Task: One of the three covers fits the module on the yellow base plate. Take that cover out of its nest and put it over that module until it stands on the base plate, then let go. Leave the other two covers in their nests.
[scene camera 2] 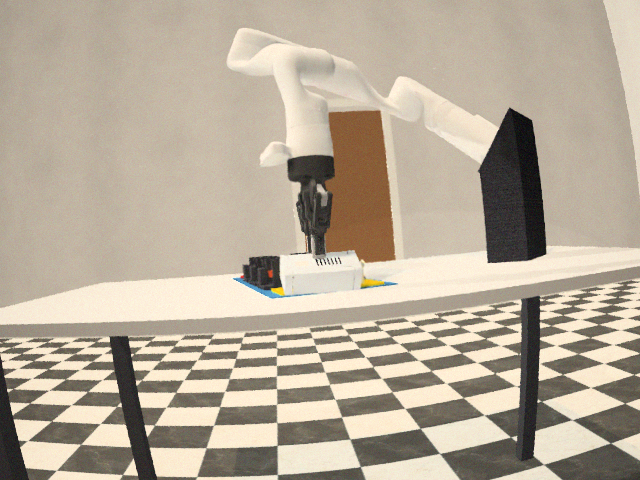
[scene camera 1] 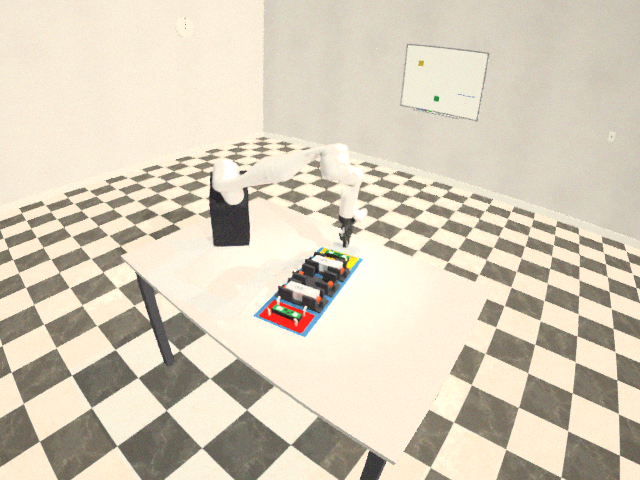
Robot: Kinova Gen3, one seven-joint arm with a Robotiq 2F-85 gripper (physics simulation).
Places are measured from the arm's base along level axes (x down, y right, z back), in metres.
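Where they show: gripper, fingertip midpoint: (scene camera 2: 317, 259) (scene camera 1: 346, 246); arm's base, origin of the base link: (scene camera 2: 497, 152) (scene camera 1: 233, 194).
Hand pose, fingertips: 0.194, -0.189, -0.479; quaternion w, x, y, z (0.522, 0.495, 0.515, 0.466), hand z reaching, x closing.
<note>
Things, the pixels of their centre, and the offset from my fingertips, as dx, dy, dz. "spot": a spot on its surface instead.
- white cover, surface spot: (scene camera 2: 320, 281) spot: +0.033, -0.031, -0.004
- green module, surface spot: (scene camera 1: 338, 255) spot: +0.027, +0.048, +0.011
- middle nest, surface spot: (scene camera 1: 305, 280) spot: +0.016, +0.297, +0.025
- red plate, surface spot: (scene camera 1: 273, 320) spot: +0.048, +0.521, +0.015
My gripper (scene camera 1: 345, 244) (scene camera 2: 314, 253) is closed to a narrow gap at the top of a white cover (scene camera 2: 320, 281) and seems shut on it. In scene camera 2 this cover leans slightly, low at the near edge of the yellow base plate (scene camera 1: 353, 262) (scene camera 2: 373, 283). In scene camera 1 it blends into the pale table behind the plate. The green module (scene camera 1: 338, 255) on the yellow plate shows uncovered in scene camera 1. Two other white covers (scene camera 1: 327, 262) (scene camera 1: 305, 289) sit in the far and near black nests. The middle nest (scene camera 1: 305, 280) holds no cover. Fingertip contact is hard to see.
A red plate (scene camera 1: 273, 320) with another green module (scene camera 1: 287, 311) and short white posts lies at the opposite end of the blue board (scene camera 1: 311, 323). The black nests stand between the two plates. The arm's black pedestal (scene camera 1: 230, 222) (scene camera 2: 509, 206) stands on the table.
</note>
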